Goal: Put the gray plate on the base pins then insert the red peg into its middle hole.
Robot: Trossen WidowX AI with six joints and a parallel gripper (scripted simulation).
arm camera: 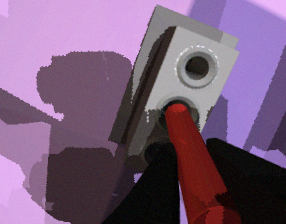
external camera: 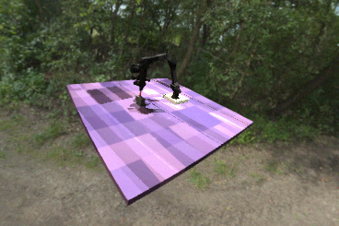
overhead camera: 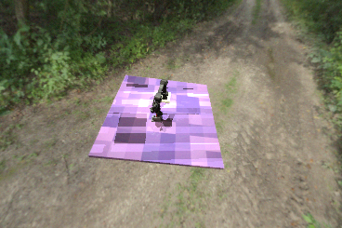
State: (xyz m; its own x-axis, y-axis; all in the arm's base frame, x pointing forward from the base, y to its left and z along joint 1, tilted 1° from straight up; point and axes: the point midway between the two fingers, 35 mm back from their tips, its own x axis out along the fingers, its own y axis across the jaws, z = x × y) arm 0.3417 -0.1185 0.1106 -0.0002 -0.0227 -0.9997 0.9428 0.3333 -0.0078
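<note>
The gray plate lies 6 cm below my gripper tip. From my gripper tip the other things lie so: pin base (10 cm below); red peg (right at my gripper tip).
</note>
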